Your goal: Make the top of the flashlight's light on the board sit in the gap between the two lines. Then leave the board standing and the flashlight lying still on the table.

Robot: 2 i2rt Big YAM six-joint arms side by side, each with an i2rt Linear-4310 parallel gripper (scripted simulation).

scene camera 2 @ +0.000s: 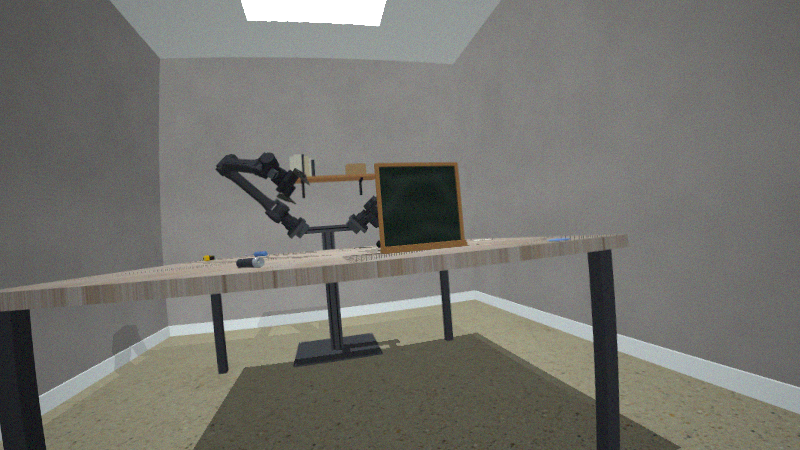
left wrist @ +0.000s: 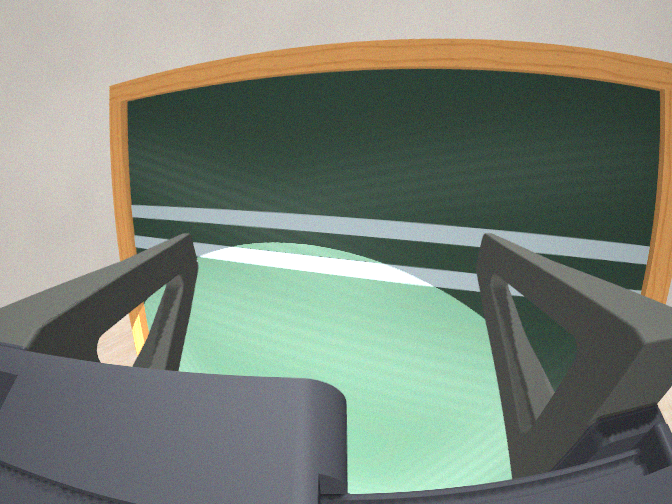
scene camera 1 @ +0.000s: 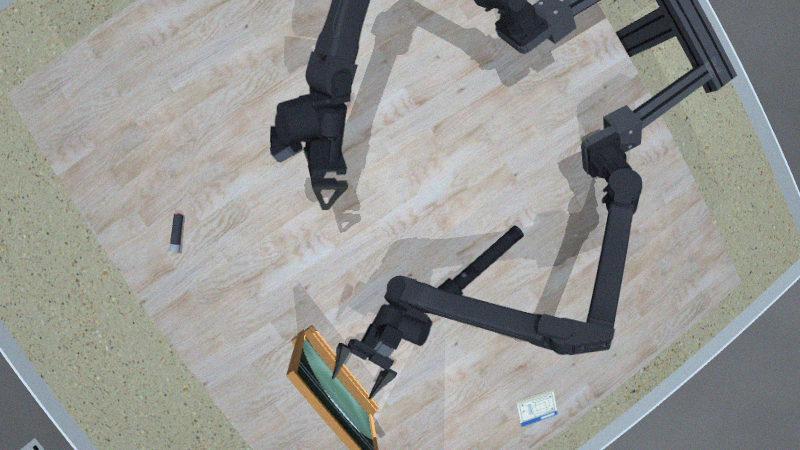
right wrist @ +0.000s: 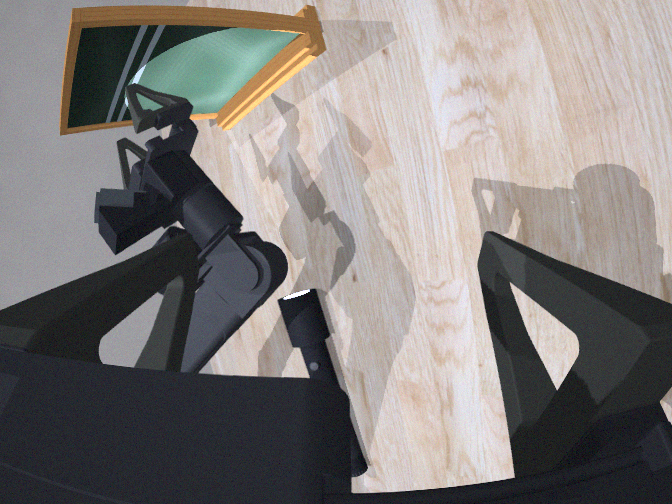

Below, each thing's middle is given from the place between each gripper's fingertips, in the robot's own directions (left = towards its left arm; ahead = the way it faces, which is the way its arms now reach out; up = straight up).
Labels:
Right now the orange-framed green board (scene camera 2: 419, 206) is 7 cm below my left hand (scene camera 1: 351, 389), 7 cm ahead of it and 3 cm to the left of it. Also, from my left hand: black flashlight (scene camera 1: 495, 251) (39 cm behind, 20 cm below, 1 cm to the left).
I see my right gripper (scene camera 1: 321, 194) 40 cm to the right of the black flashlight, 23 cm above it and 19 cm past it. Also, from my right hand: orange-framed green board (41 cm to the left, 27 cm ahead, 11 cm below).

